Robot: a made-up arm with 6 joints.
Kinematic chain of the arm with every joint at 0, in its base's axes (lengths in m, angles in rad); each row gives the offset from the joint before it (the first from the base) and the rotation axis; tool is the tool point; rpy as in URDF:
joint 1: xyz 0 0 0.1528 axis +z
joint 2: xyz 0 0 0 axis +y
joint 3: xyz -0.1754 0 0.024 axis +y
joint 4: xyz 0.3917 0 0.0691 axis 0.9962 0 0.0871
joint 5: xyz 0 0 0 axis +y
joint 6: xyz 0.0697 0 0.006 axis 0.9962 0 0.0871
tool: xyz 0 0 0 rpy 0 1.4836 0
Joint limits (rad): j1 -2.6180..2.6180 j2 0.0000..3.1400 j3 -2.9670..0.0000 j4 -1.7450..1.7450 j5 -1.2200..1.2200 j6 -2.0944..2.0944
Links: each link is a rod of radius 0.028 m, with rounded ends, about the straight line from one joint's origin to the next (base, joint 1, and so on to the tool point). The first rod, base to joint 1, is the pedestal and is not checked.
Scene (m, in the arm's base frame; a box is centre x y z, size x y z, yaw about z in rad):
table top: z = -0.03
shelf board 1: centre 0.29 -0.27 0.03 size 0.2 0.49 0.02 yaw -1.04
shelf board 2: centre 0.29 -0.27 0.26 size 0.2 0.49 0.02 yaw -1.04
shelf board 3: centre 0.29 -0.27 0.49 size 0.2 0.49 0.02 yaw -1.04
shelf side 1: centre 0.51 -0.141 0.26 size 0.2 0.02 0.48 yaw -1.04
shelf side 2: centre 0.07 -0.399 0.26 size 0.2 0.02 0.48 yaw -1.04
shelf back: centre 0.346 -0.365 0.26 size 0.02 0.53 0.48 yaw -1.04
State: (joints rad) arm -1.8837 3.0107 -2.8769 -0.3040 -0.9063 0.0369
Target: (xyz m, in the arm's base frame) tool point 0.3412 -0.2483 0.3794
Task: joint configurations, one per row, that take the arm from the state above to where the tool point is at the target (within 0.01 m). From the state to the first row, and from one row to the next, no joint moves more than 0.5 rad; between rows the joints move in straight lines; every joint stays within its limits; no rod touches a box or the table.
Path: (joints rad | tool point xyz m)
1: -2.0306 2.5829 -2.8825 -0.4901 -0.8324 0.0480 | -0.2186 -0.4963 0.4671
2: -2.1774 2.1551 -2.8881 -0.6762 -0.7584 0.0590 | -0.1856 -0.3202 0.6620
3: -2.3243 1.7273 -2.8936 -0.8623 -0.6845 0.0701 | -0.0654 -0.1187 0.7701
4: -2.4711 1.2995 -2.8992 -1.0484 -0.6106 0.0812 | 0.1240 0.0541 0.7724
5: -2.6180 0.8717 -2.9048 -1.2345 -0.5366 0.0922 | 0.3395 0.1571 0.6674
6: -2.1942 0.7705 -2.4091 -1.1482 -0.6733 0.0812 | 0.1669 0.1641 0.7296
7: -1.7704 0.6693 -1.9135 -1.0619 -0.8100 0.0701 | 0.0582 0.0647 0.7264
8: -1.3466 0.5681 -1.4179 -0.9756 -0.9467 0.0590 | 0.0614 -0.0582 0.6591
9: -0.9228 0.4669 -0.9222 -0.8893 -1.0833 0.0480 | 0.1491 -0.1175 0.5378
10: -0.4991 0.3657 -0.4266 -0.8029 -1.2200 0.0369 | 0.2410 -0.0776 0.3794
11: -0.5743 0.7103 -0.6928 -0.7557 -1.2200 0.0369 | 0.2732 -0.1231 0.3970
12: -0.6495 1.0550 -0.9591 -0.7084 -1.2200 0.0369 | 0.3089 -0.1809 0.3981
13: -0.7248 1.3996 -1.2253 -0.6612 -1.2200 0.0369 | 0.3412 -0.2483 0.3794

